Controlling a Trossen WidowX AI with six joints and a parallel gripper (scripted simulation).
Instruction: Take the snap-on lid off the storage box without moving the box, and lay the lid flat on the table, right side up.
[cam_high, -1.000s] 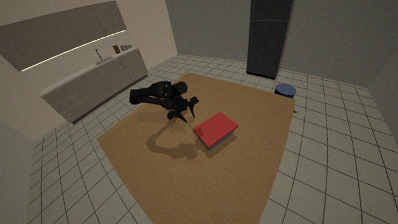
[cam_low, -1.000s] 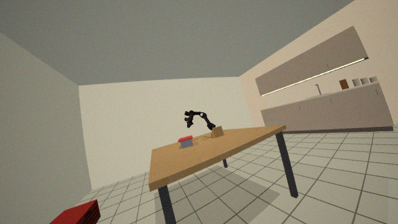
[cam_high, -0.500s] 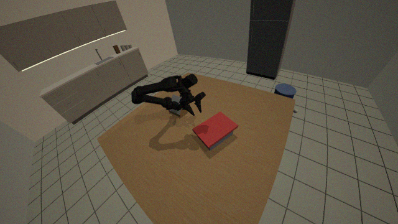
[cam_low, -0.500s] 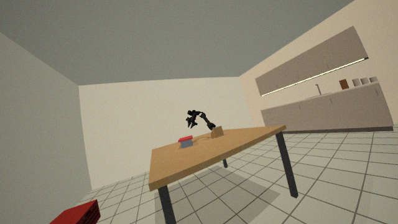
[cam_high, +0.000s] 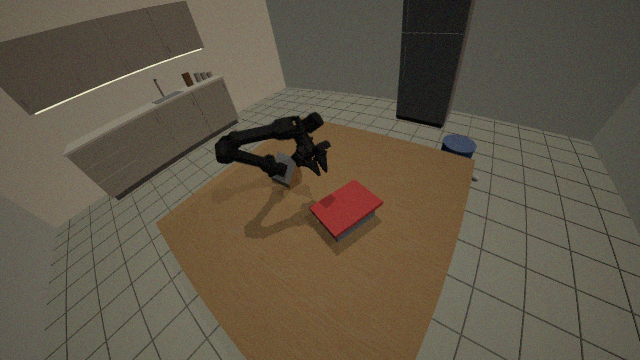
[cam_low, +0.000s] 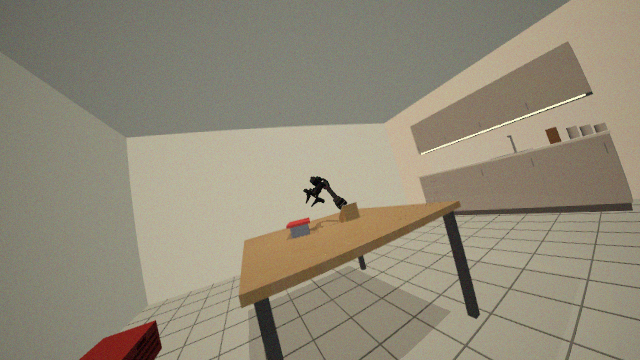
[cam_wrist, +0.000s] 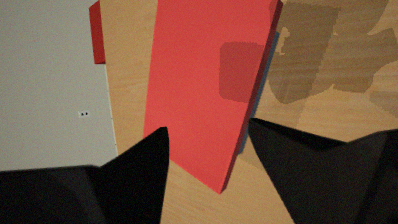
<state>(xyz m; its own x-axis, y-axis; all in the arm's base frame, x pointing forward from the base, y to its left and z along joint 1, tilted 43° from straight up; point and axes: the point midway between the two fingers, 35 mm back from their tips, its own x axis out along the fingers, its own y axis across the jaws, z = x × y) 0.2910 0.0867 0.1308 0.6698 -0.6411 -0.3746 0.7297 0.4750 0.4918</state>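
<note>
My gripper tip is now 11 cm short of the lid, 2 cm to the left of it and 11 cm above it. Also, from my gripper tip: storage box: 11 cm ahead, 2 cm to the right, 15 cm below.
</note>
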